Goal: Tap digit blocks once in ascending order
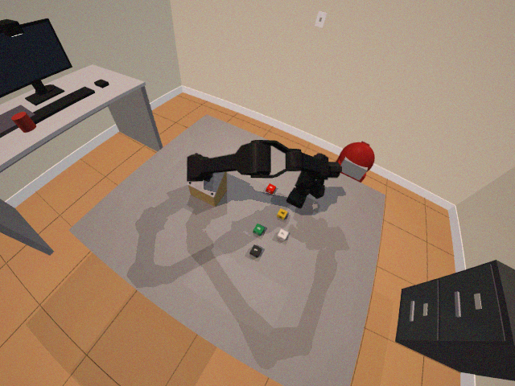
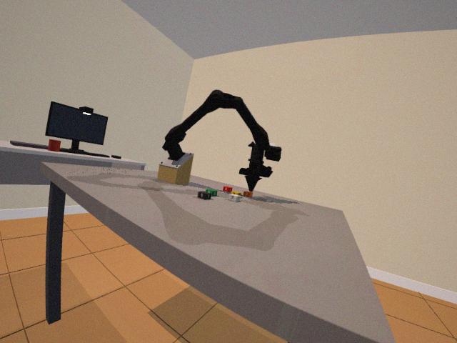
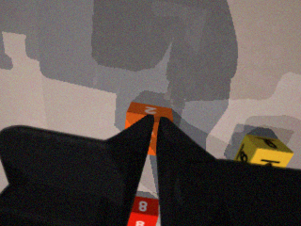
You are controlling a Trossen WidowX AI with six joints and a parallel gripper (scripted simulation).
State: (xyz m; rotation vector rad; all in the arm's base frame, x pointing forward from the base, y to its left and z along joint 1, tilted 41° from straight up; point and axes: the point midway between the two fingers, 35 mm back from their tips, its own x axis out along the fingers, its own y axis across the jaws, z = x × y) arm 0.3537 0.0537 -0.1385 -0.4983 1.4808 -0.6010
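The orange block lies 10 mm behind my gripper tip, 10 mm to the left of it and 10 mm below it. Round my gripper tip: red block 120 mm behind, 10 mm below; white block 180 mm to the right, 10 mm below; yellow block 30 mm behind, 90 mm to the right, 10 mm below.
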